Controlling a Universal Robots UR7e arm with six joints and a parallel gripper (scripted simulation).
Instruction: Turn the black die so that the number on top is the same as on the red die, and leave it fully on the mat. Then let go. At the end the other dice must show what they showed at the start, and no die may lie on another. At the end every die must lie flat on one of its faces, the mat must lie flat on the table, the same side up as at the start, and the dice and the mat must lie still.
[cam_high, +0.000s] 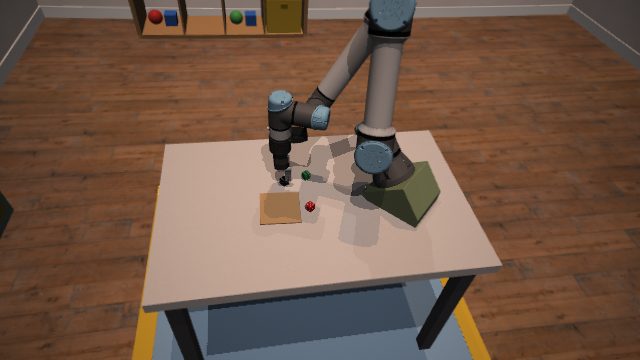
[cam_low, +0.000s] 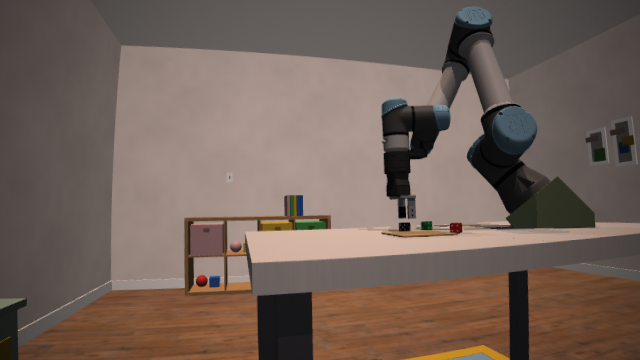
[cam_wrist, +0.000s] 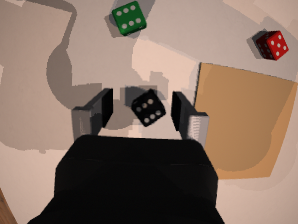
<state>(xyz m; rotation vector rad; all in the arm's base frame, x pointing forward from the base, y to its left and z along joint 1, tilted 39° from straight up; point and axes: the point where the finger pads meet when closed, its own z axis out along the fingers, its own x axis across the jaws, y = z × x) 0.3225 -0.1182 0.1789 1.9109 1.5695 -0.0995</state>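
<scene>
Right now the black die is 40 mm below my hand and 10 mm ahead of it. From my hand the other things lie so: red die 150 mm to the left, 40 mm below, 20 mm behind; green die 70 mm behind, 40 mm below, 10 mm to the left; tan mat 110 mm to the left, 70 mm ahead, 50 mm below.
</scene>
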